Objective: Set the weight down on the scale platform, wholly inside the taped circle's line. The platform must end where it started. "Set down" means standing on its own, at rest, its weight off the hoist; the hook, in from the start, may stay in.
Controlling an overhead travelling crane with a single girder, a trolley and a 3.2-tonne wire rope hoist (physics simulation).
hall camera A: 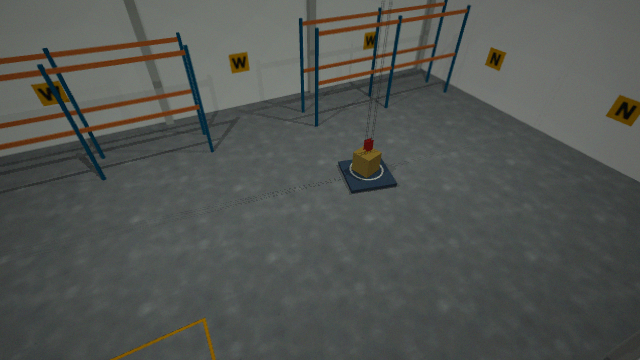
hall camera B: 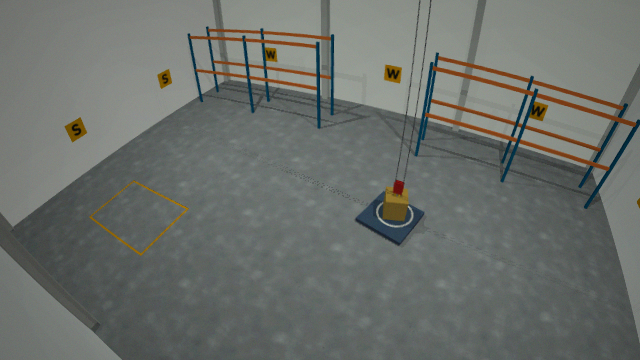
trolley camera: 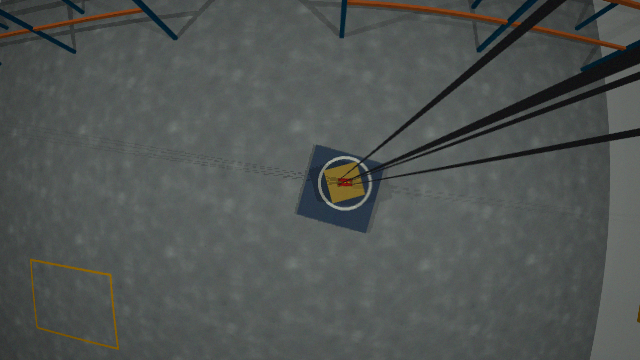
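Note:
The weight, a yellow-brown block [hall camera A: 366, 164] [hall camera B: 395, 207] [trolley camera: 354, 193], is upright over the middle of the dark blue scale platform [hall camera A: 384, 182] [hall camera B: 367, 218] [trolley camera: 317, 209]. I see no gap between its underside and the platform. Its visible base lies inside the white taped circle [hall camera A: 366, 179] [hall camera B: 395, 226] [trolley camera: 345, 209], with the near corner close to the line in hall camera A. My red hook block [hall camera A: 368, 145] [hall camera B: 398, 187] [trolley camera: 345, 182] sits at the middle of the weight's top, engaged with it; the hook tip is hidden. The ropes look straight; whether they bear load I cannot tell.
Blue and orange racks [hall camera A: 316, 77] [hall camera B: 318, 85] stand along the W wall, with another rack [hall camera A: 72, 122] [hall camera B: 520, 135] beside them. A yellow outlined square [hall camera A: 160, 336] [hall camera B: 115, 199] [trolley camera: 114, 310] is marked on the floor, away from the platform.

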